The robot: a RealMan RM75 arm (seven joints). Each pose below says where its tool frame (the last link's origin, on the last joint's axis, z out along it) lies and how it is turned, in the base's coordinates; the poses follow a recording.
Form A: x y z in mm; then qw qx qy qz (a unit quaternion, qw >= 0).
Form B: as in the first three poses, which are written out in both.
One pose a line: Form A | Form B
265 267 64 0.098 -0.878 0.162 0.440 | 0.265 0.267 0.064 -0.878 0.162 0.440 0.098
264 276 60 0.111 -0.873 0.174 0.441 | 0.264 0.276 0.060 -0.873 0.174 0.441 0.111
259 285 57 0.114 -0.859 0.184 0.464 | 0.259 0.285 0.057 -0.859 0.184 0.464 0.114
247 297 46 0.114 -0.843 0.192 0.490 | 0.247 0.297 0.046 -0.843 0.192 0.490 0.114
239 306 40 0.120 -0.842 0.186 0.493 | 0.239 0.306 0.040 -0.842 0.186 0.493 0.120
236 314 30 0.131 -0.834 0.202 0.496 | 0.236 0.314 0.030 -0.834 0.202 0.496 0.131
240 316 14 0.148 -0.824 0.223 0.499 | 0.240 0.316 0.014 -0.824 0.223 0.499 0.148
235 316 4 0.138 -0.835 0.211 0.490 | 0.235 0.316 0.004 -0.835 0.211 0.490 0.138
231 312 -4 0.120 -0.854 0.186 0.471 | 0.231 0.312 -0.004 -0.854 0.186 0.471 0.120
